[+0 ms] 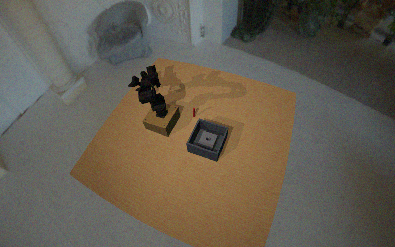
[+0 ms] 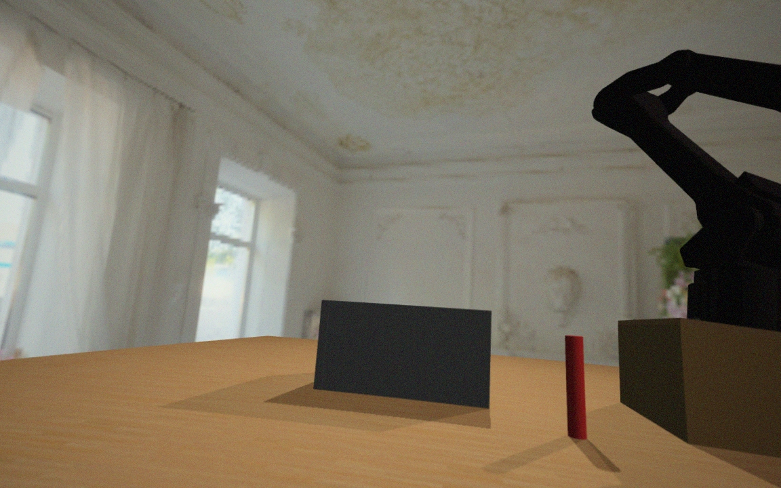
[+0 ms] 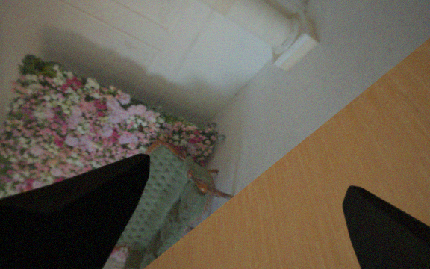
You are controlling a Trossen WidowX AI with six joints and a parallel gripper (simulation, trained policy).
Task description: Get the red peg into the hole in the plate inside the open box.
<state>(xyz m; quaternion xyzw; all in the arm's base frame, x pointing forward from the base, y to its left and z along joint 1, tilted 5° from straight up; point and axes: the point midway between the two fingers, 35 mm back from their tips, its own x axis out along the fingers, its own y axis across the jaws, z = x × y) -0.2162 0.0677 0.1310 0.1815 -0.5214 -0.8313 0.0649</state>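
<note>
My gripper tip is now 430 mm short of the red peg, 160 mm above it and 60 mm to the right of it. Round my gripper tip: light grey plate 590 mm ahead, 150 mm below, 100 mm to the right; dark box 590 mm ahead, 170 mm below, 100 mm to the right.
</note>
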